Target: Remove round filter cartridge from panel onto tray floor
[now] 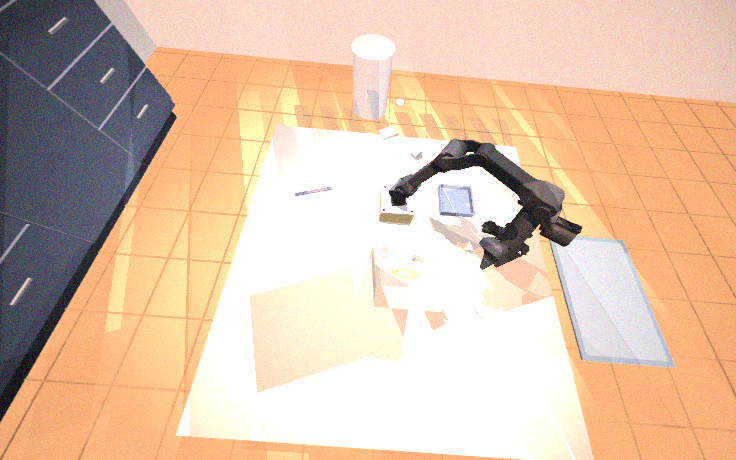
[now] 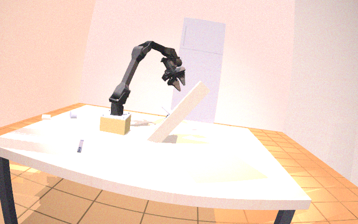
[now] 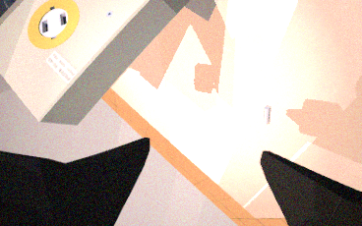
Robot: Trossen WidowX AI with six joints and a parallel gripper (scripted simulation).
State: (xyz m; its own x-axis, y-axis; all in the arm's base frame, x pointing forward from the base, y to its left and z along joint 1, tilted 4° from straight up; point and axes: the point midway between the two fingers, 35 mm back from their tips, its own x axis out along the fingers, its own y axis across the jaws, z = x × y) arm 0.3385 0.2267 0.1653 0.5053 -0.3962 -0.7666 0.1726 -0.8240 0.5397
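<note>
Right now the round white filter cartridge is 26 cm to the right of my gripper tip, 3 cm below it and 1 cm ahead of it. Round my gripper tip: cream service panel 25 cm to the right, 10 cm below, 3 cm behind; then blue tray 38 cm behind, 24 cm below, 8 cm to the left.
</note>
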